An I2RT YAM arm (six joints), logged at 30 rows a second.
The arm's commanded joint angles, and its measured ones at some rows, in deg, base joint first. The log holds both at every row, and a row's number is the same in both.
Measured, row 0:
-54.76 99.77 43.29 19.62 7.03 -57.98
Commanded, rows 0 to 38:
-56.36 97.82 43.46 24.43 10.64 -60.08
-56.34 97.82 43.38 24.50 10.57 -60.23
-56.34 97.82 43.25 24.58 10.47 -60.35
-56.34 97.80 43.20 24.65 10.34 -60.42
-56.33 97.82 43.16 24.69 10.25 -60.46
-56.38 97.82 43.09 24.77 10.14 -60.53
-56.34 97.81 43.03 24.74 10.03 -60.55
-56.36 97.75 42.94 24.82 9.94 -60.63
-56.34 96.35 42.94 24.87 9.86 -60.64
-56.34 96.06 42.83 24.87 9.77 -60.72
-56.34 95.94 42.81 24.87 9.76 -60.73
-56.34 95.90 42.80 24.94 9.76 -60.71
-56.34 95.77 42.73 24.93 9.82 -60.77
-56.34 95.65 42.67 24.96 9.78 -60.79
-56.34 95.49 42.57 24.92 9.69 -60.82
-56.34 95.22 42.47 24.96 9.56 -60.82
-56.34 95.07 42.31 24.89 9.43 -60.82
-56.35 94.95 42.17 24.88 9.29 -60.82
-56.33 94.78 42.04 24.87 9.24 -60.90
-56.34 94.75 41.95 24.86 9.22 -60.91
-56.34 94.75 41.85 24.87 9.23 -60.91
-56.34 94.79 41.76 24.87 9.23 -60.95
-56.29 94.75 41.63 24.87 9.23 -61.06
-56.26 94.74 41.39 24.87 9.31 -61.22
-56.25 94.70 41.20 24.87 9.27 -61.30
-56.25 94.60 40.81 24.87 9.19 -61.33
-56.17 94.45 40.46 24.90 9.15 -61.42
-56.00 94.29 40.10 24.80 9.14 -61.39
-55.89 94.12 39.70 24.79 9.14 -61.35
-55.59 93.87 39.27 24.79 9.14 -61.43
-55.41 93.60 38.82 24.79 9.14 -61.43
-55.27 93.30 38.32 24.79 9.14 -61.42
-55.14 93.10 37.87 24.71 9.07 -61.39
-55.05 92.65 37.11 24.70 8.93 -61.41
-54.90 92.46 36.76 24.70 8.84 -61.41
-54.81 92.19 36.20 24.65 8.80 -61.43
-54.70 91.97 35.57 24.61 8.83 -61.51
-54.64 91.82 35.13 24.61 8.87 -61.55
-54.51 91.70 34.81 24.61 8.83 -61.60
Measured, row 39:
-54.76 94.00 36.64 22.33 6.48 -61.21
